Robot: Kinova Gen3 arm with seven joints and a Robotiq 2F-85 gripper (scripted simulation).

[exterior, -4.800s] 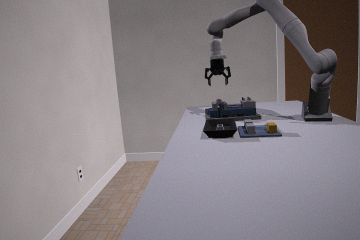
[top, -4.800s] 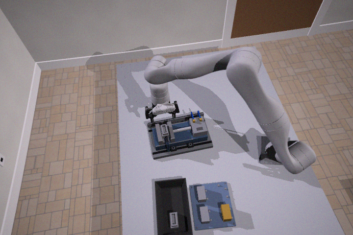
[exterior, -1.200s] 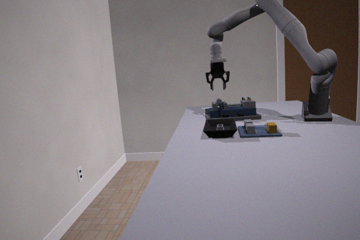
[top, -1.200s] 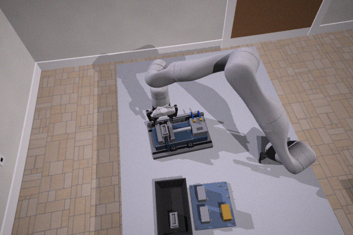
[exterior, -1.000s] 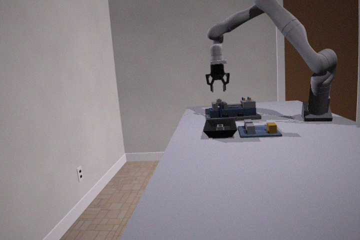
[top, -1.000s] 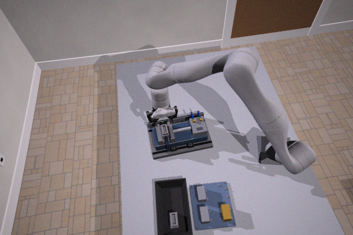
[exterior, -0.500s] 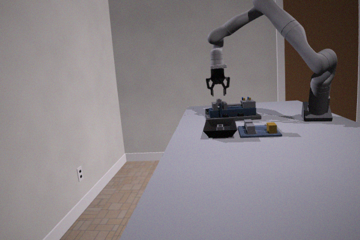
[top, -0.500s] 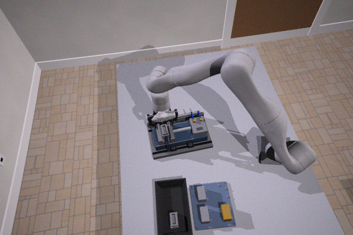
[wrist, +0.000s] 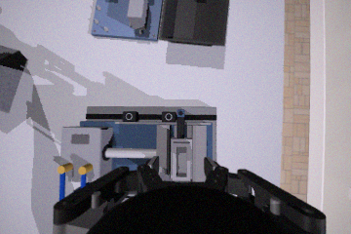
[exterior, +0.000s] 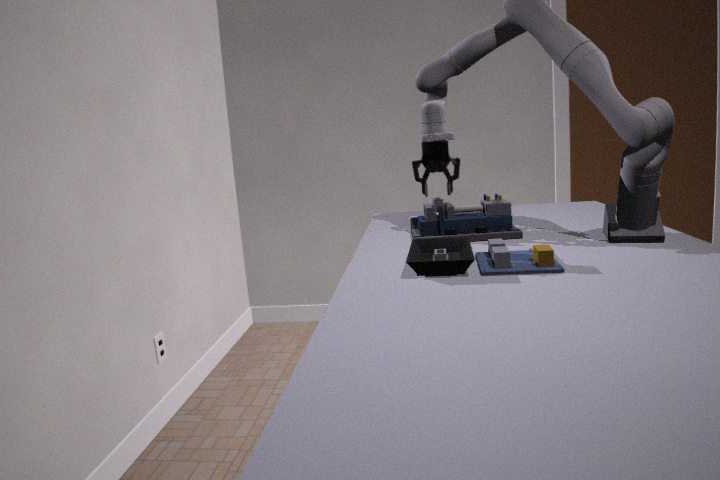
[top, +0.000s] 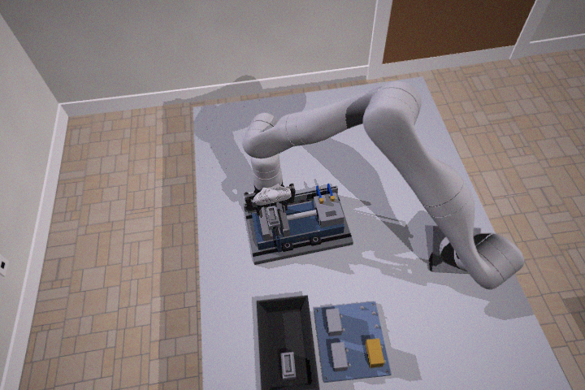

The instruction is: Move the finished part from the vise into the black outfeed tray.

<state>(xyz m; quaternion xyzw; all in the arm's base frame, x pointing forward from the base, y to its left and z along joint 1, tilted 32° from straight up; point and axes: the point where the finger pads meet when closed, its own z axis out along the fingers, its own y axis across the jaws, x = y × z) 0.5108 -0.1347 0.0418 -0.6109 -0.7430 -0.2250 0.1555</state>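
The blue vise is 7 cm behind my hand, 1 cm to the right of it and 10 cm below it. The rest, counted from my hand: yellow block 26 cm behind, 37 cm to the left, 11 cm below; then blue fixture plate 21 cm behind, 33 cm to the left, 13 cm below.
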